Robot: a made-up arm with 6 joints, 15 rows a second.
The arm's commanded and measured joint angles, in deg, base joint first. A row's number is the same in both.
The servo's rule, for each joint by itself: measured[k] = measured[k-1] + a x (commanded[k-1-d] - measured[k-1]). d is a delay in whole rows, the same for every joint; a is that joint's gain. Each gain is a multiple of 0.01, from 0.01 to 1. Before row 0 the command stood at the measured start. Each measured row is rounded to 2 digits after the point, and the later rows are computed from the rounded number. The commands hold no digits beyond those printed.
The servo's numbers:
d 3
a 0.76 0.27 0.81 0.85 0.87 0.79
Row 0, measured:
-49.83, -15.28, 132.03, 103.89, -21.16, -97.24
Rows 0 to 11, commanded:
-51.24, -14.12, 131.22, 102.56, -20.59, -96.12
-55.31, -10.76, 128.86, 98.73, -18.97, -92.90
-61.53, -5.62, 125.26, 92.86, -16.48, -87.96
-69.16, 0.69, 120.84, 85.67, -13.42, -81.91
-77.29, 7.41, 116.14, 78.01, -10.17, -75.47
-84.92, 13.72, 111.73, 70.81, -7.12, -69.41
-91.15, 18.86, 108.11, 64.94, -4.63, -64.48
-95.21, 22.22, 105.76, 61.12, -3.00, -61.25
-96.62, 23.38, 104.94, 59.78, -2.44, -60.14
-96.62, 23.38, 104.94, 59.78, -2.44, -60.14
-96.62, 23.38, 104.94, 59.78, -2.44, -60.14
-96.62, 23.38, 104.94, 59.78, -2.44, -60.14
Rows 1 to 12, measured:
-49.83, -15.28, 132.03, 103.89, -21.16, -97.24
-49.83, -15.28, 132.03, 103.89, -21.16, -97.24
-49.83, -15.28, 132.03, 103.89, -21.16, -97.24
-50.90, -14.97, 131.37, 102.76, -20.66, -96.36
-54.25, -13.83, 129.34, 99.33, -19.19, -93.63
-59.78, -11.61, 126.04, 93.83, -16.83, -89.15
-66.91, -8.29, 121.83, 86.89, -13.86, -83.43
-74.80, -4.05, 117.22, 79.34, -10.65, -77.14
-82.49, 0.75, 112.77, 72.09, -7.58, -71.03
-89.07, 5.64, 109.00, 66.01, -5.01, -65.86
-93.74, 10.12, 106.38, 61.85, -3.26, -62.22
-95.93, 13.70, 105.21, 60.09, -2.55, -60.58

